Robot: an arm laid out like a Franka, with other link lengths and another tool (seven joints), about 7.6 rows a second.
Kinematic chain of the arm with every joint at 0, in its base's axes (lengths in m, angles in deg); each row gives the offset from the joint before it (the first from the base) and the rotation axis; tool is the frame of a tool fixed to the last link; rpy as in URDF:
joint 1: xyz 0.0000 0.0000 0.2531 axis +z
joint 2: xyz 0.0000 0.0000 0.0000 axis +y
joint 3: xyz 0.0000 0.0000 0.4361 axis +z
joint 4: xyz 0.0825 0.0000 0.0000 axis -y
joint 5: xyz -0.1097 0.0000 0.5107 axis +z
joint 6: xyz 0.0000 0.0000 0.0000 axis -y
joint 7: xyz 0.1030 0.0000 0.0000 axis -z
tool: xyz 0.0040 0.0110 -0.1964 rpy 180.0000 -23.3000 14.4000
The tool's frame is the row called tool.
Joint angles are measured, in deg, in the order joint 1, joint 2, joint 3, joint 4, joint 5, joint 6, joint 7. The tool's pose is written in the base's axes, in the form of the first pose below.
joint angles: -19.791 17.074 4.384 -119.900 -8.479 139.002 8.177
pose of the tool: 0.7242 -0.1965 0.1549; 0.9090 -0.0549 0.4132; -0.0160 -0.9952 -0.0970; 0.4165 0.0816 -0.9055
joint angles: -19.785 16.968 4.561 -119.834 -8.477 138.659 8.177
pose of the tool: 0.7243 -0.1943 0.1562; 0.9102 -0.0521 0.4109; -0.0141 -0.9954 -0.0952; 0.4140 0.0808 -0.9067
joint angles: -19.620 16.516 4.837 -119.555 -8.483 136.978 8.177
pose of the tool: 0.7231 -0.1890 0.1616; 0.9169 -0.0457 0.3966; -0.0101 -0.9958 -0.0913; 0.3991 0.0797 -0.9134
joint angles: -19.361 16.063 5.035 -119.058 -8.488 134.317 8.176
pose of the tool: 0.7202 -0.1837 0.1672; 0.9283 -0.0394 0.3697; -0.0076 -0.9962 -0.0870; 0.3717 0.0780 -0.9251
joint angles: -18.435 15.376 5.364 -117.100 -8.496 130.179 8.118
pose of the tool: 0.7262 -0.1712 0.1875; 0.9378 -0.0213 0.3465; 0.0076 -0.9966 -0.0819; 0.3471 0.0794 -0.9345
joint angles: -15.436 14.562 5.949 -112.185 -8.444 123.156 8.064
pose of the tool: 0.7485 -0.1324 0.2346; 0.9439 0.0299 0.3288; 0.0559 -0.9960 -0.0699; 0.3253 0.0843 -0.9418
